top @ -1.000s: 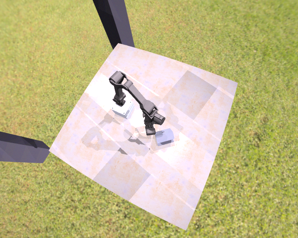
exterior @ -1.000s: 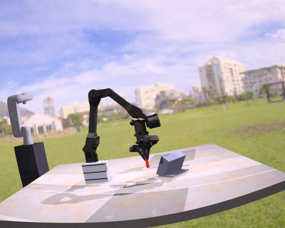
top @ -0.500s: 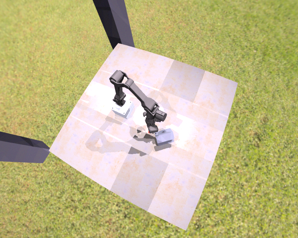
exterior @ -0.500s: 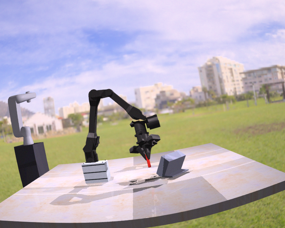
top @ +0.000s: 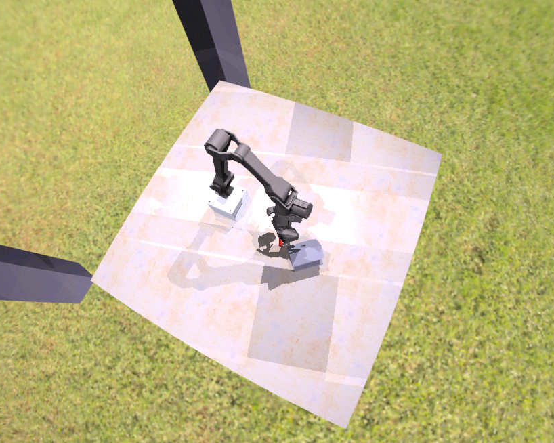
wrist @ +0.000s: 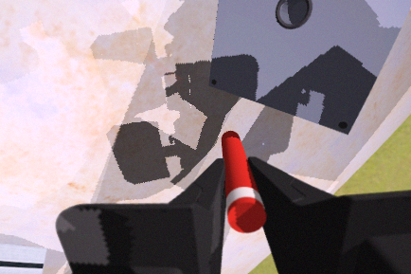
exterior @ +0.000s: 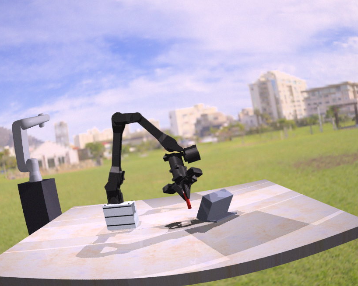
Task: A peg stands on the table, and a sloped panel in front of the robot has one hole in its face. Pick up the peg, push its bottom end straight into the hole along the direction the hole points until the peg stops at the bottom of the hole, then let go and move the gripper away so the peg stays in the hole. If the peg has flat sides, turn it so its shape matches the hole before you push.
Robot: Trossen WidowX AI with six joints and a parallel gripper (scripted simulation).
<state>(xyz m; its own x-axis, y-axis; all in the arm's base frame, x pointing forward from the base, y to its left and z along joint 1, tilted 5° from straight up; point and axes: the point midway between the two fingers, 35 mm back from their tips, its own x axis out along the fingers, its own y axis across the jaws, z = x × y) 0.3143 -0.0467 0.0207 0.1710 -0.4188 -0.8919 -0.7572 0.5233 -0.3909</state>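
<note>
Right now the sloped grey panel is 110 mm ahead of my gripper tip, 10 mm to the left of it and 50 mm below it. Also, from my gripper tip: round red peg 10 mm to the left, 10 mm above.
</note>
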